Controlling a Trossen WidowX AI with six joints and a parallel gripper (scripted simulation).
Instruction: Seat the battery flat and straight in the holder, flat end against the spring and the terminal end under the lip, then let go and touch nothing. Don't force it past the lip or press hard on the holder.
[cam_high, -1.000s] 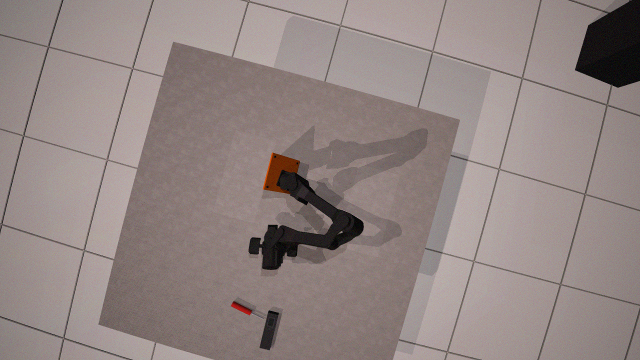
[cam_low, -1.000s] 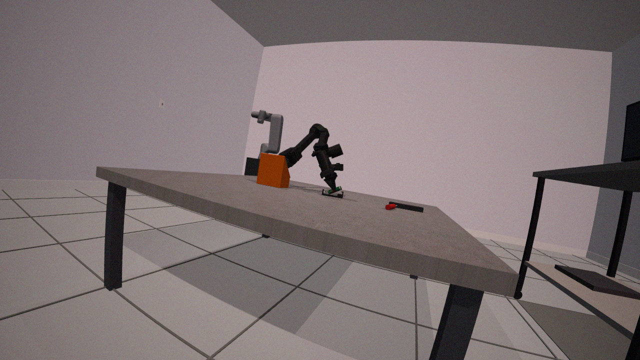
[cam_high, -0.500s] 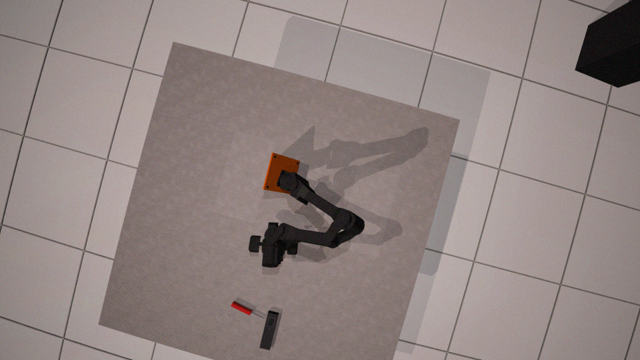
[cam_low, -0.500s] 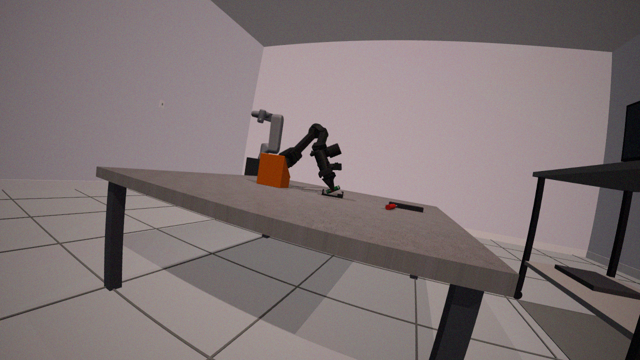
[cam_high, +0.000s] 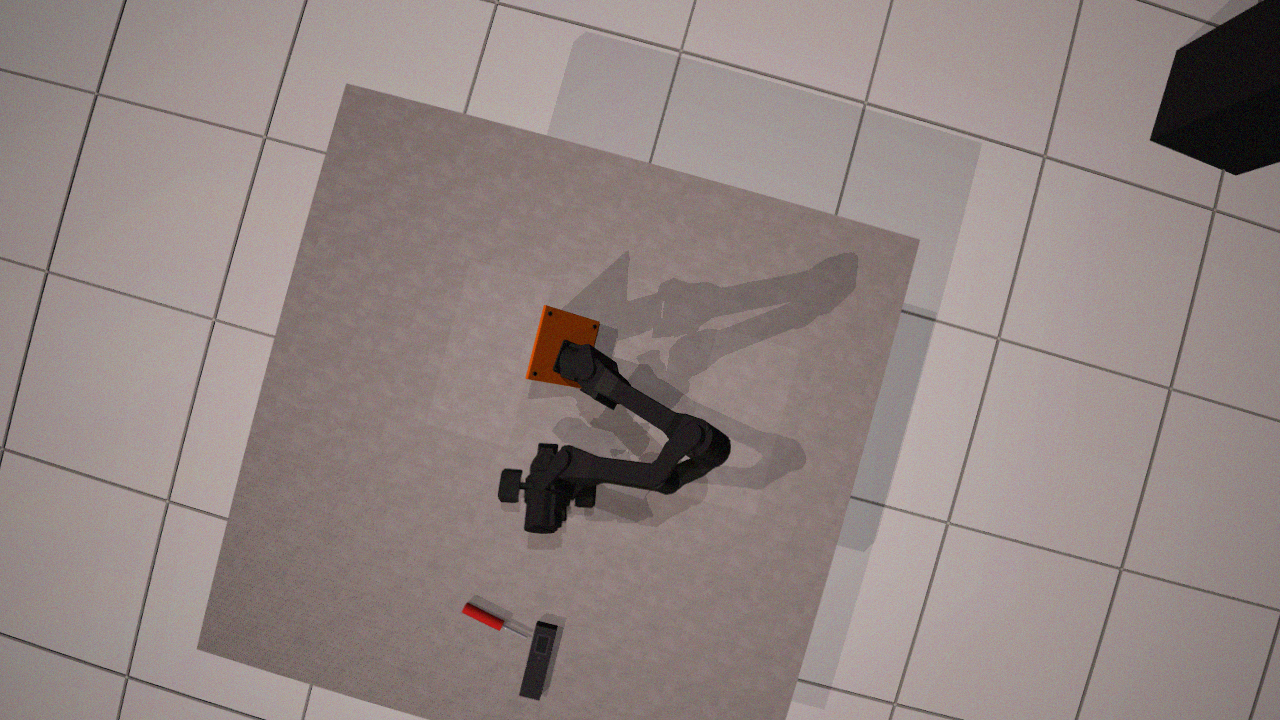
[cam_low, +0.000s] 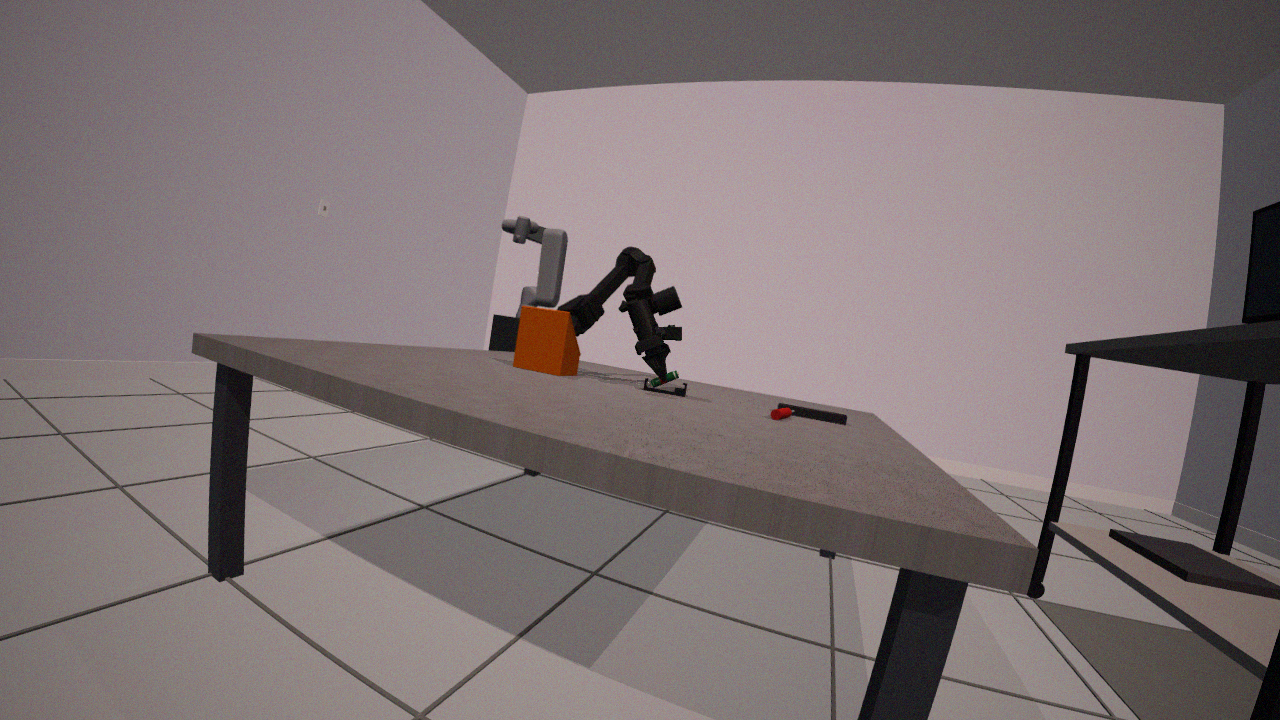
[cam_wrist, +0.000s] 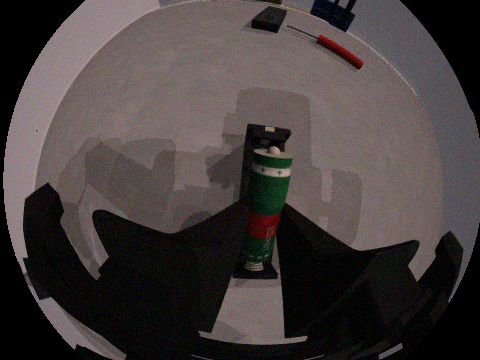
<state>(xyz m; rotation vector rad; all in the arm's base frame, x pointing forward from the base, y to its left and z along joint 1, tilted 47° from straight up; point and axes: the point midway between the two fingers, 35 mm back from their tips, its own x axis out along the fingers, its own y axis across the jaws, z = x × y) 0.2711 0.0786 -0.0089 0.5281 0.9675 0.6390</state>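
Now: the battery right at my gripper tip. The rest, counted from my gripper tip: screwdriver (300 mm ahead, 20 mm to the right, 20 mm below).
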